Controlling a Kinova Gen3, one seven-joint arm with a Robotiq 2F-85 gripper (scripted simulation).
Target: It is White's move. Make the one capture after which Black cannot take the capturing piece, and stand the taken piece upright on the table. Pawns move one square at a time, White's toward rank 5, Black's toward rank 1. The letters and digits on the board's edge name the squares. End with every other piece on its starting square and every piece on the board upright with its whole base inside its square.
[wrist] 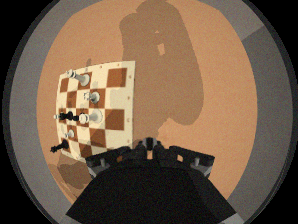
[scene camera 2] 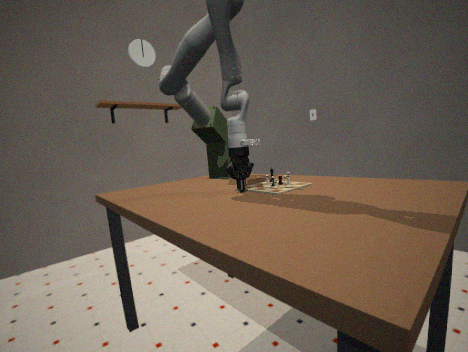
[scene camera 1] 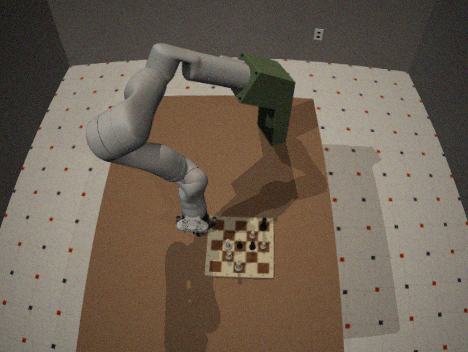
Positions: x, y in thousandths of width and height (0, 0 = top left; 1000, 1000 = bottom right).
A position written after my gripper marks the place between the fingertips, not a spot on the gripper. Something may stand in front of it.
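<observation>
What I can see is my gripper (scene camera 2: 516, 538), and there's a view of my gripper (wrist: 502, 641) from the wrist as well.
</observation>
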